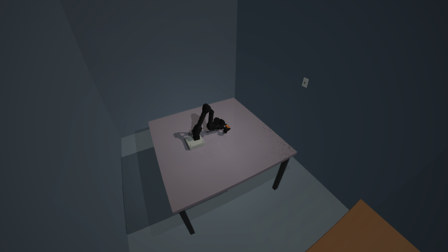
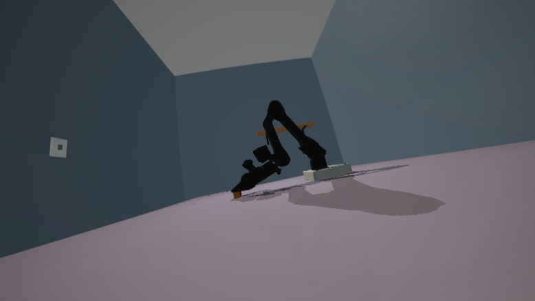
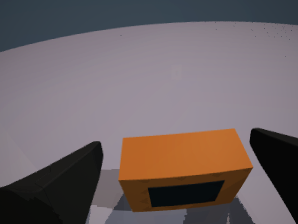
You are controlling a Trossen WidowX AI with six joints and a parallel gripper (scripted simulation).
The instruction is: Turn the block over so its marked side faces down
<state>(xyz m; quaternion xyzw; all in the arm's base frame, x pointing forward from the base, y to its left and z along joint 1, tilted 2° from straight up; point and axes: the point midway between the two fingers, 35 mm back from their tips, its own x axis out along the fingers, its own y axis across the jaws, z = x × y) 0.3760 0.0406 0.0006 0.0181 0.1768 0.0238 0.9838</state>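
Now: gripper tip 20 mm past the orange block and 10 mm above it.
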